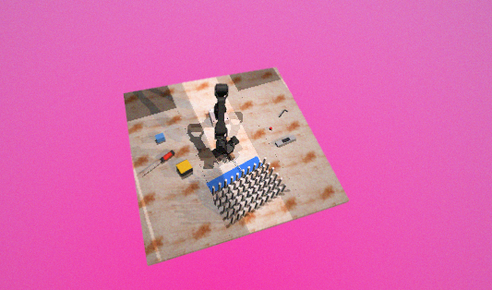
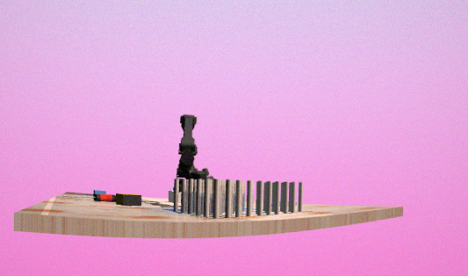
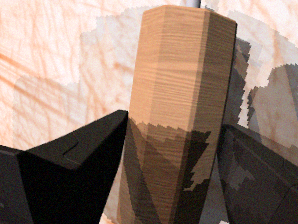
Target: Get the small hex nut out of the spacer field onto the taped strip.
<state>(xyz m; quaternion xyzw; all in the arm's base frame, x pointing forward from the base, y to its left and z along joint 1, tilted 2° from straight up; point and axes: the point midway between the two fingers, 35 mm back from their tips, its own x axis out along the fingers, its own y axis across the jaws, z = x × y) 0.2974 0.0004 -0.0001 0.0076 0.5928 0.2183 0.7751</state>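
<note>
Now: the brown-handled tool 100 mm ahead of my gripper tip and 30 mm to the left of it. Round my gripper tip: red piece 160 mm behind, 350 mm to the left, 10 mm below; yellow block 50 mm ahead, 310 mm to the right; blue taped strip 150 mm ahead, 10 mm to the left, 20 mm below.
</note>
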